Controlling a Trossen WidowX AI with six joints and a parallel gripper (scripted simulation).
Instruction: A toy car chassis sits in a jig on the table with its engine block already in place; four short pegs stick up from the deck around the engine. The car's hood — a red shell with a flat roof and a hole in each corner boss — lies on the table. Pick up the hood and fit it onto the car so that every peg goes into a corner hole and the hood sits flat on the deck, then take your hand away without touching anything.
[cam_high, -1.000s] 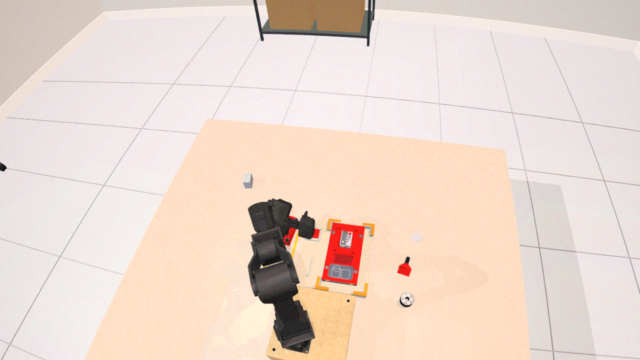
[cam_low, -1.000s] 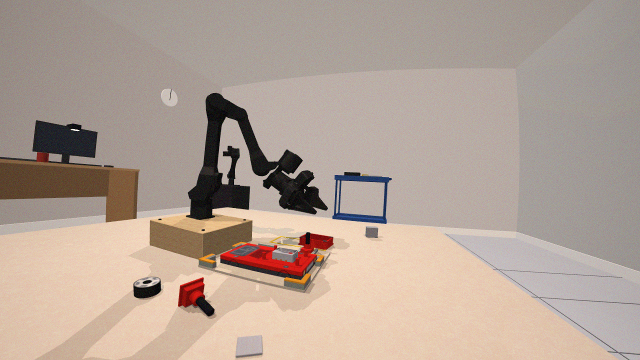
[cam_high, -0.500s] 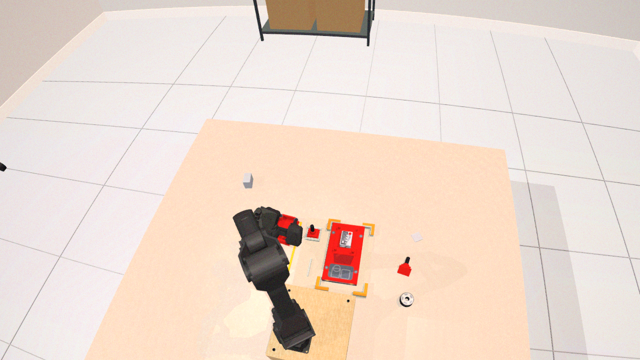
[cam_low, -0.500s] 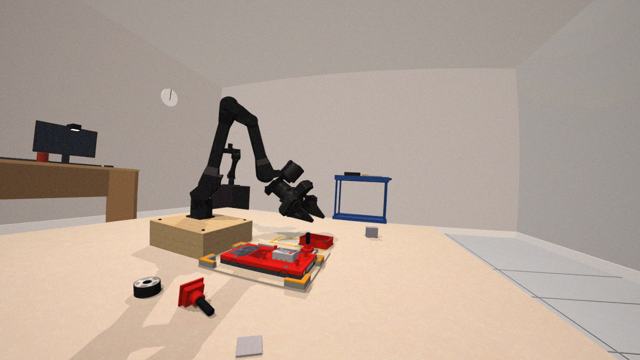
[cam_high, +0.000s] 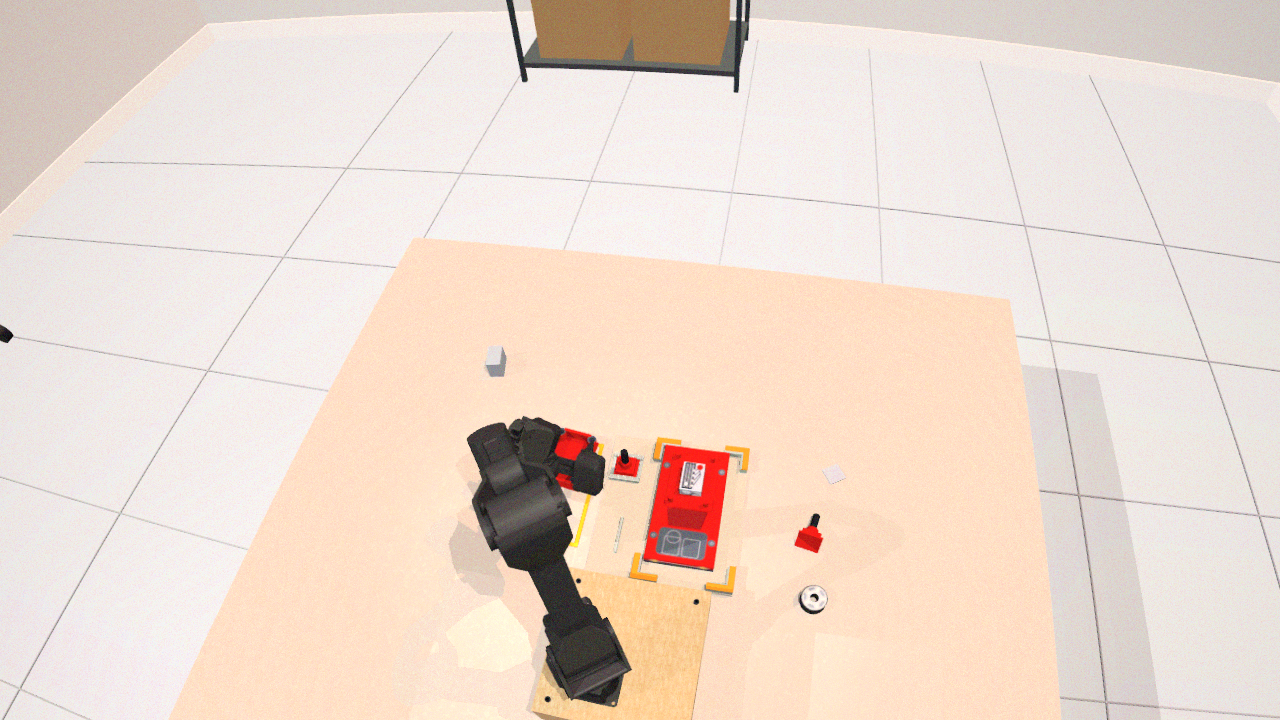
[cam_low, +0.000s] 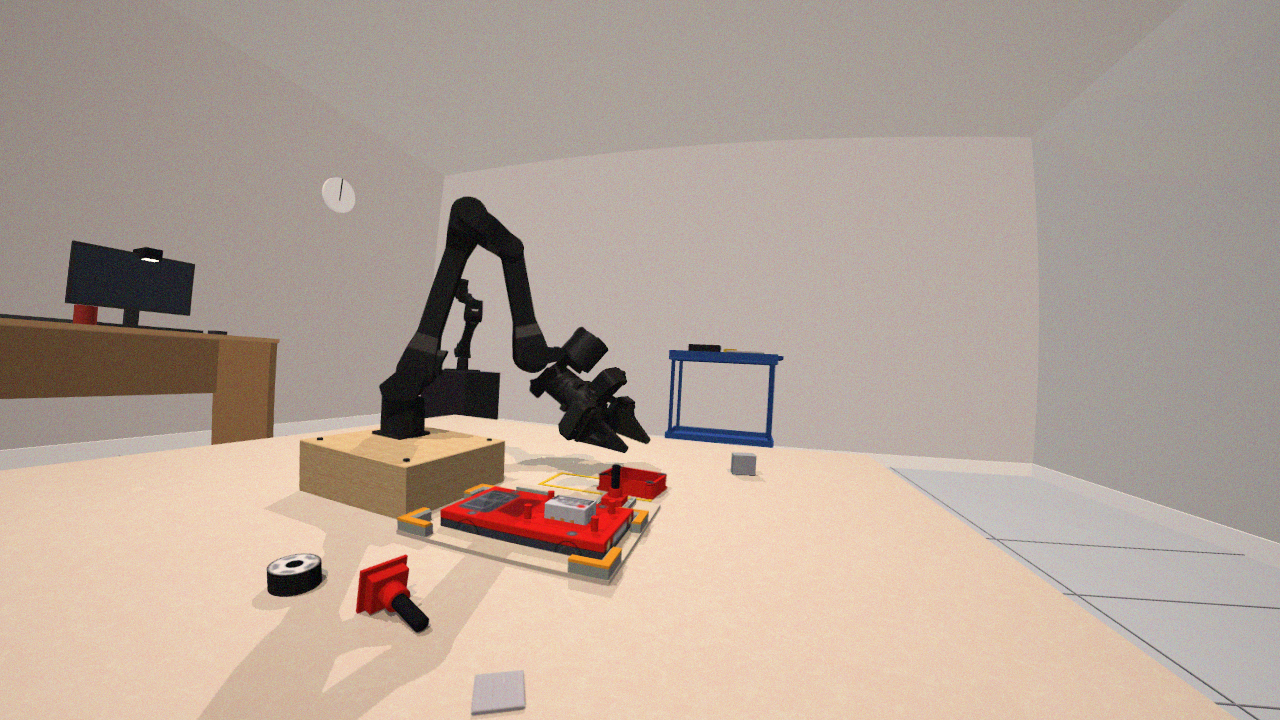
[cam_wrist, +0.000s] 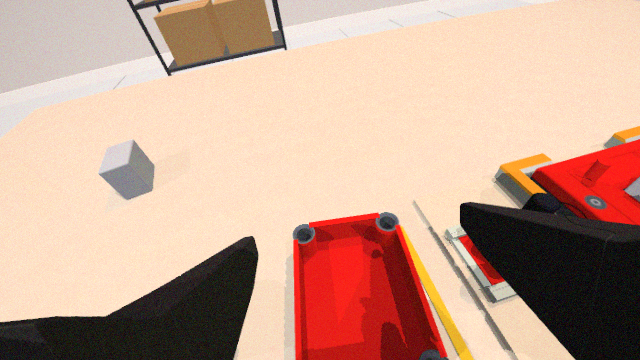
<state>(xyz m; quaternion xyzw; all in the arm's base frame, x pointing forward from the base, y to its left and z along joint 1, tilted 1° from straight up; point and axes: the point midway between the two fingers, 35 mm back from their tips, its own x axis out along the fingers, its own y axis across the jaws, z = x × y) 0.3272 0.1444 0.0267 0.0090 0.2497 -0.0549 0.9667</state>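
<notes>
Now: the red hood 6 cm below my gripper tip and 1 cm behind it. From my gripper tip the other things lie so: orange-cornered jig 19 cm to the right, 6 cm below, 6 cm behind; grey engine block 20 cm to the right, 5 cm below, 2 cm behind; small grey plate 44 cm to the right, 7 cm below, 5 cm ahead.
</notes>
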